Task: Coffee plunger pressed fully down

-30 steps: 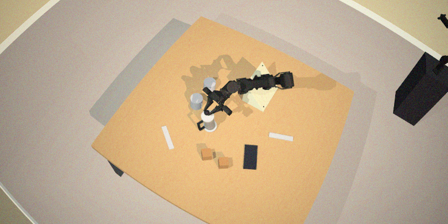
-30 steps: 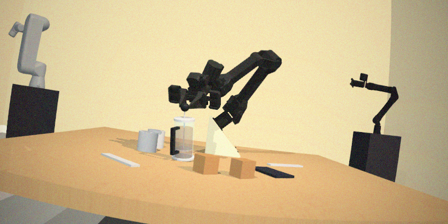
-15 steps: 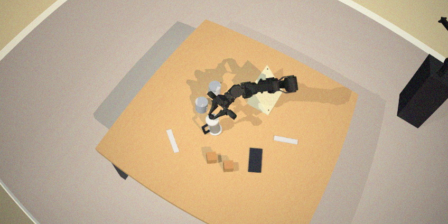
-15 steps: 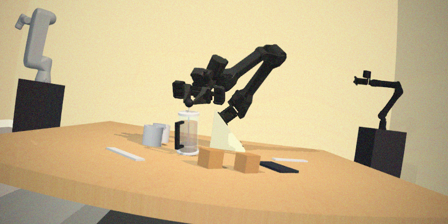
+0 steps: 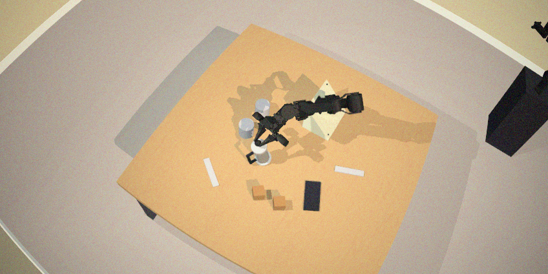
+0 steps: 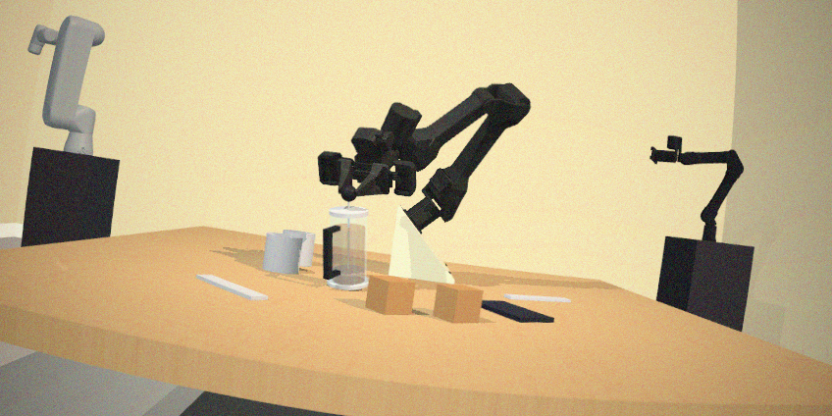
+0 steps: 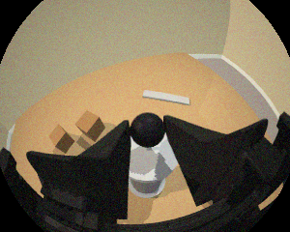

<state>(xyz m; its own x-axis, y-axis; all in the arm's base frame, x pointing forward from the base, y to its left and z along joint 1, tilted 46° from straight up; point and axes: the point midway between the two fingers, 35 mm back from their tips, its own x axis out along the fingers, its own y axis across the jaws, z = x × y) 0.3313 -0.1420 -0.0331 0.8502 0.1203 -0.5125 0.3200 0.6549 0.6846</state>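
The glass coffee press lies 1 cm behind my gripper tip and 9 cm below it. From my gripper tip the other things lie so: black slab 2 cm ahead, 31 cm to the left, 16 cm below.
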